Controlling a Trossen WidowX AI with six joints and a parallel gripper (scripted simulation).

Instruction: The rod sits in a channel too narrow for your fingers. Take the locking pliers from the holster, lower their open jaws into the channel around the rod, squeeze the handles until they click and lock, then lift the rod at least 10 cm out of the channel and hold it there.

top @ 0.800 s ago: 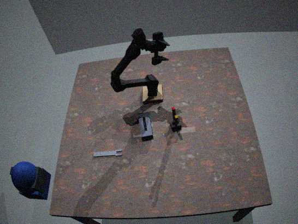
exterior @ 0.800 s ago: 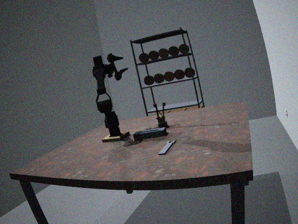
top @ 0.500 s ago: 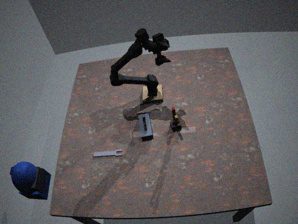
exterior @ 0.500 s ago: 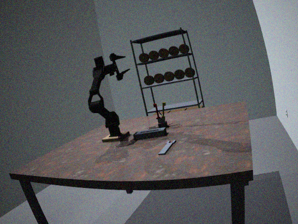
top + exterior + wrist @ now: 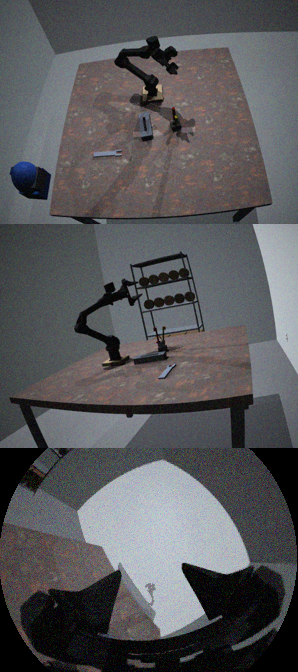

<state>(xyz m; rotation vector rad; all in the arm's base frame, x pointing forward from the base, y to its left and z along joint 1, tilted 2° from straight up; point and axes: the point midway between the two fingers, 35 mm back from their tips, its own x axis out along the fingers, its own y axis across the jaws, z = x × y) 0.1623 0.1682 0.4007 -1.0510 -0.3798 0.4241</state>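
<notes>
My gripper tip is now 70 mm short of the small dark holster and 420 mm above it. From my gripper tip the other things lie so: flat grey forked bar (280 mm ahead, 380 mm to the right, 430 mm below); then grey channel block (70 mm ahead, 190 mm to the right, 410 mm below).
</notes>
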